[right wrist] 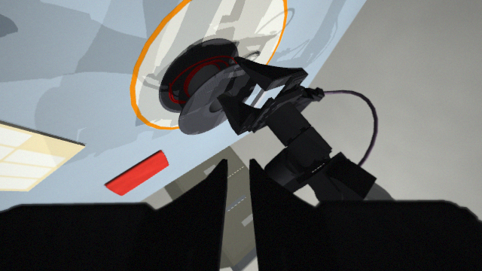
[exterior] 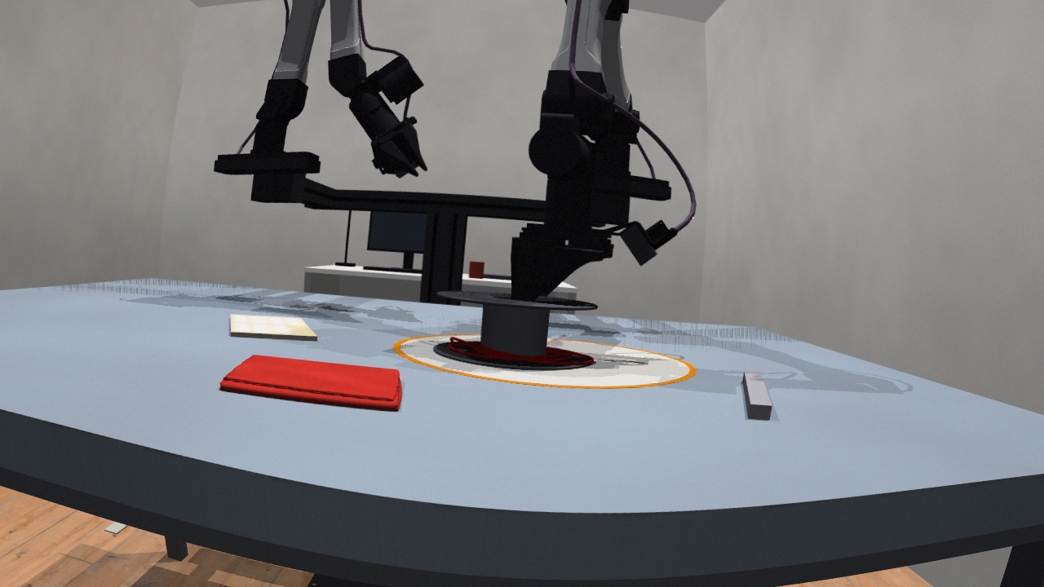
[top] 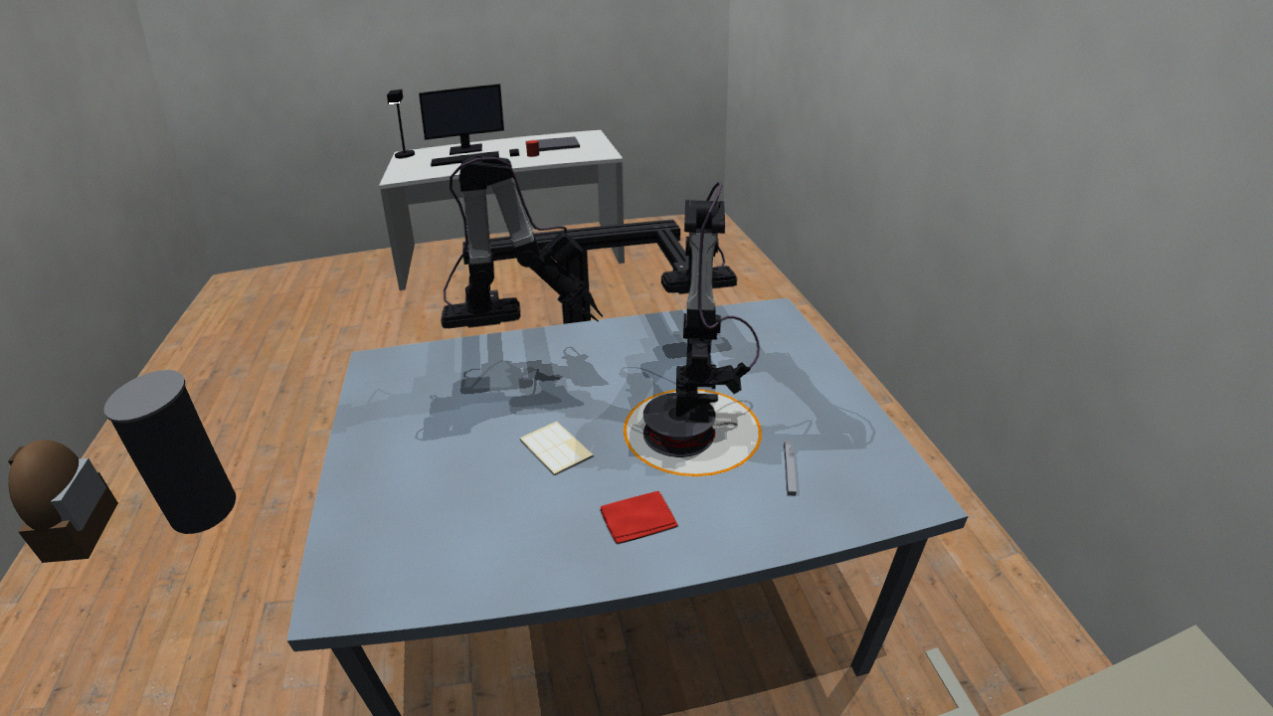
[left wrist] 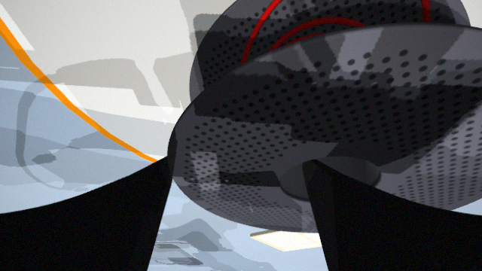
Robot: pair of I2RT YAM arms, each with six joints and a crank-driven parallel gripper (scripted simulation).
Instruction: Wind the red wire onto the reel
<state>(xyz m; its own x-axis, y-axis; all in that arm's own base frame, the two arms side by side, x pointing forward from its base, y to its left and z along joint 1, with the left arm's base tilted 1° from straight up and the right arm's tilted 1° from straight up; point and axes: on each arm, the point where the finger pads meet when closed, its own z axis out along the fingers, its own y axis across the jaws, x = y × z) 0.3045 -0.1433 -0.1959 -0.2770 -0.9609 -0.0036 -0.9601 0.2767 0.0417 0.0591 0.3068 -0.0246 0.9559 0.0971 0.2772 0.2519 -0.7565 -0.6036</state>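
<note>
Now: the dark reel 5 cm ahead of my left hand, 2 cm to the right of it and 2 cm below it. Also, from my left hand: orange painted ring: 4 cm ahead, 2 cm to the left, 6 cm below; grey bar: 26 cm ahead, 19 cm to the left, 5 cm below; cream gridded tile: 1 cm ahead, 33 cm to the right, 5 cm below.
</note>
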